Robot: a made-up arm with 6 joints.
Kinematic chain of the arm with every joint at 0, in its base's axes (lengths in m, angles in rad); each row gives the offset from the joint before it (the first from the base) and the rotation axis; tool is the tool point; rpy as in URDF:
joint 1: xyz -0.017 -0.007 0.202 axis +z
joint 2: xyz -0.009 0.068 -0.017 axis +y
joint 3: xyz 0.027 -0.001 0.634 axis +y
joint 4: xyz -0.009 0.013 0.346 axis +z
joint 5: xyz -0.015 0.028 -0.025 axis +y
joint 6: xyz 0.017 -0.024 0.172 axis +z
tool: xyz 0.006 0.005 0.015 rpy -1.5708 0 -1.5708
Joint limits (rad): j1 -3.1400..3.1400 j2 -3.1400..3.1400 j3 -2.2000..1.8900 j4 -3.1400..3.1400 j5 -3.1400..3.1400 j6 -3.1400..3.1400
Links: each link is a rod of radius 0.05 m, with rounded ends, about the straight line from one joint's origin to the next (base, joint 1, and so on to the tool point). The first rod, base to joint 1, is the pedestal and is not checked.
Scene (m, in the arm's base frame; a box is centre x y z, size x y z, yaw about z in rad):
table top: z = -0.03
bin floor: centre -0.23 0.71 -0.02 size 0.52 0.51 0.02 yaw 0
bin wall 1: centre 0.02 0.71 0.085 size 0.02 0.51 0.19 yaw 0
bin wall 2: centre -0.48 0.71 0.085 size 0.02 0.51 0.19 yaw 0
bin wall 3: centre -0.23 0.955 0.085 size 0.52 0.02 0.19 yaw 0
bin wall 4: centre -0.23 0.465 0.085 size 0.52 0.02 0.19 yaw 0
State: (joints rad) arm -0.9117 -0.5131 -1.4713 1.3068 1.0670 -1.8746
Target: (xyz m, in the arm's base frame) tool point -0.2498 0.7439 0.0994
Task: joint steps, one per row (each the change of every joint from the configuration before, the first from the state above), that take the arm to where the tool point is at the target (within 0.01 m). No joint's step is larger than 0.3 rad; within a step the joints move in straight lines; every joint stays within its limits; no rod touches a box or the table.
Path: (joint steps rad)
1: -0.0233 -0.2090 -0.0485 0.0156 -0.0419 -0.0012
2: -0.0233 -0.2090 -0.0486 0.0156 -0.0418 -0.0012
3: -0.0233 -0.2090 -0.0485 0.0155 -0.0419 -0.0011

